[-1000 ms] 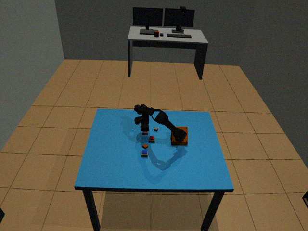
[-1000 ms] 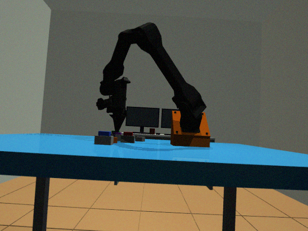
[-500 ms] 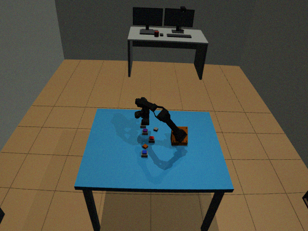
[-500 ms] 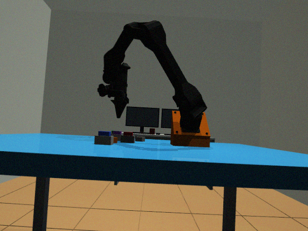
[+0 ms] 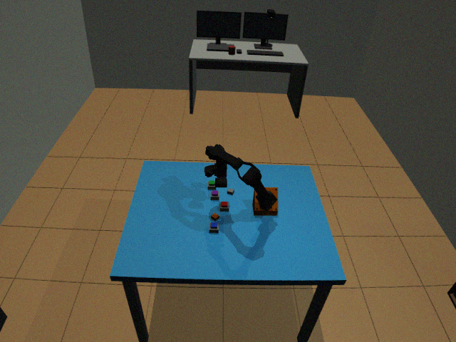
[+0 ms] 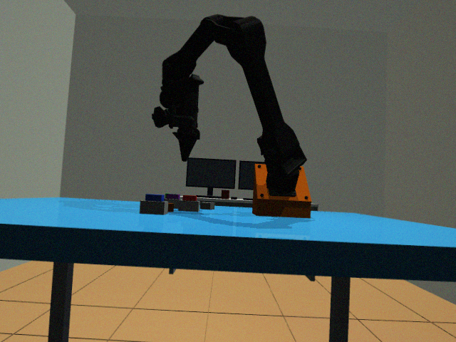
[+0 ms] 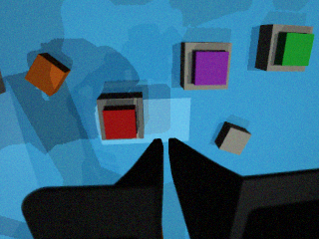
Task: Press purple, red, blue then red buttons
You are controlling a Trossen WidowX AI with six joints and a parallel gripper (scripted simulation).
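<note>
Now: the red button 2 cm behind my gripper tip, 4 cm to the left of it and 9 cm below it. From my gripper tip the other things lie so: purple button 3 cm ahead, 6 cm to the right, 9 cm below; then small grey block 7 cm behind, 10 cm to the right, 12 cm below; then orange block 3 cm ahead, 11 cm to the left, 12 cm below.
</note>
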